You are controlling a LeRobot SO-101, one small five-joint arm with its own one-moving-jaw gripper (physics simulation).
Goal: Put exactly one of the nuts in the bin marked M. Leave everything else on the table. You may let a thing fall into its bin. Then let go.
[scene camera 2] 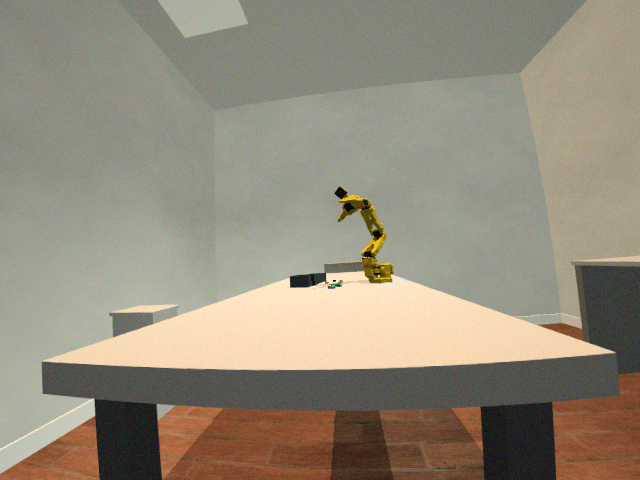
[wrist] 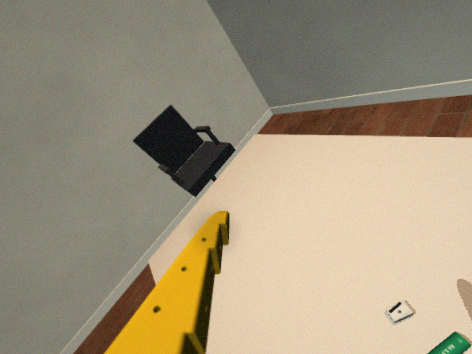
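Pixels of known places: end effector, tool point: (scene camera 2: pixel 339 202) (wrist: pixel 228 223); arm's base, origin of the base link: (scene camera 2: pixel 375 282).
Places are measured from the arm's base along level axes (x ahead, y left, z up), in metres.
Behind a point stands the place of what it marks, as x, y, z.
Note:
My gripper (scene camera 2: pixel 339 211) {0.121, 0.148, 0.311} is open and empty, high above the table. In the wrist view one yellow notched jaw (wrist: pixel 175 290) {0.101, 0.131, 0.325} shows and the other jaw is out of the picture. Dark bins (scene camera 2: pixel 299 280) {0.308, 0.048, 0.029} stand together on the far part of the table, left of the arm's base; their letters cannot be read, so I cannot tell which is M. Small things (scene camera 2: pixel 335 283) {0.161, 0.098, 0.014} lie between the bins and the base, too small to tell whether any is a nut. No nut can be made out in the wrist view.
The table top (scene camera 2: pixel 330 330) {0.147, 0.616, 0.000} (wrist: pixel 300 215) {0.244, 0.340, 0.000} reaches far toward scene camera 2. A small white and black block (wrist: pixel 400 312) {0.173, 0.137, 0.011} and a green cylinder (wrist: pixel 451 343) {0.173, 0.091, 0.014} lie at the lower right of the wrist view. The arm's yellow base (scene camera 2: pixel 379 273) {-0.017, 0.012, 0.035} stands right of the bins. A black chair (wrist: pixel 200 165) stands beyond the table.

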